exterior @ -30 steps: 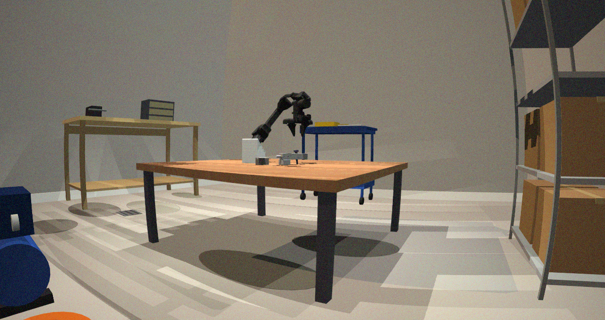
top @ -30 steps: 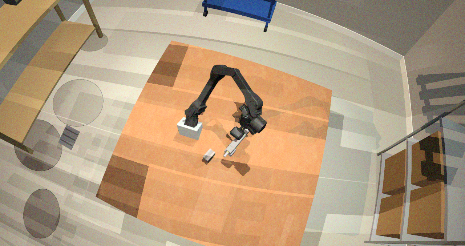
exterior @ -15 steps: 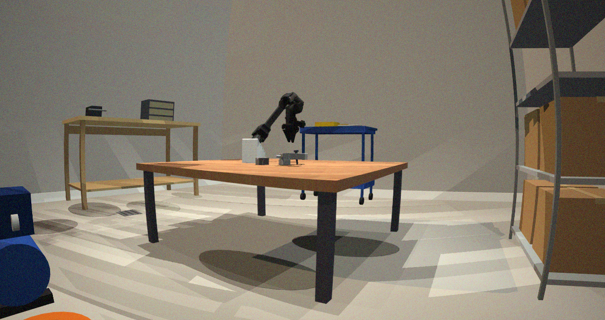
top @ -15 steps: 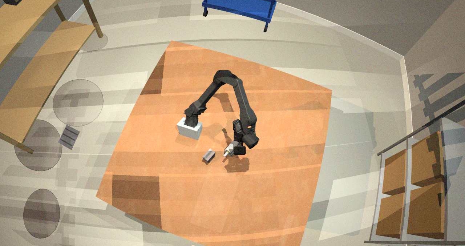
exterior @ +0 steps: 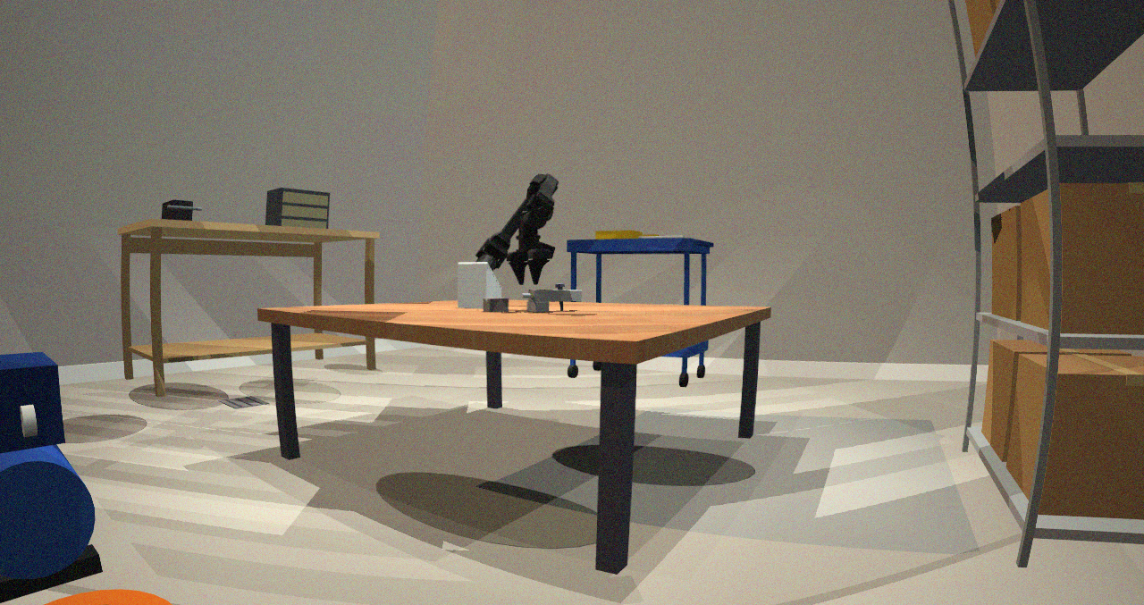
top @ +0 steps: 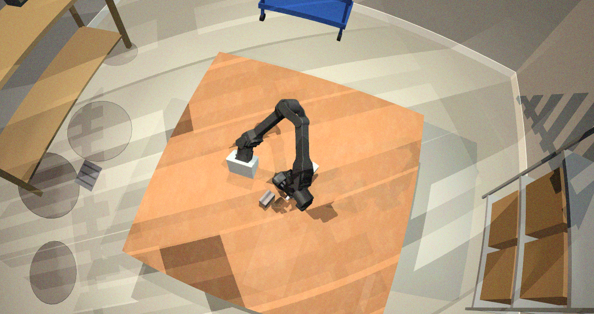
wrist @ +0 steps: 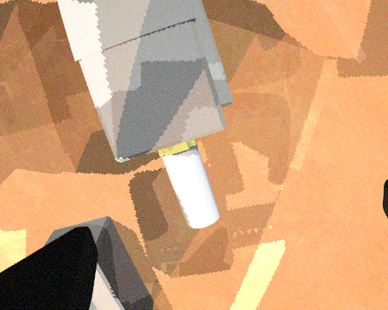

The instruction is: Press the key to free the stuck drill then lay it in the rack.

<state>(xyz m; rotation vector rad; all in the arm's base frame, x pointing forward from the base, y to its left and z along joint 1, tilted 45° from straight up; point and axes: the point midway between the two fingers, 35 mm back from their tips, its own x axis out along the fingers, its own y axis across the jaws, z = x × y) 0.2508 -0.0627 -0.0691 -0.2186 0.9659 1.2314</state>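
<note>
The drill lies 50 mm to the left of my gripper tip, 30 mm below it and 10 mm ahead of it. From my gripper tip the other things lie so: dark key: 130 mm to the left, 40 mm ahead, 30 mm below; grey housing: 110 mm to the left, 40 mm below, 30 mm ahead; small grey rack: 100 mm behind, 60 mm below, 20 mm to the right.
</note>
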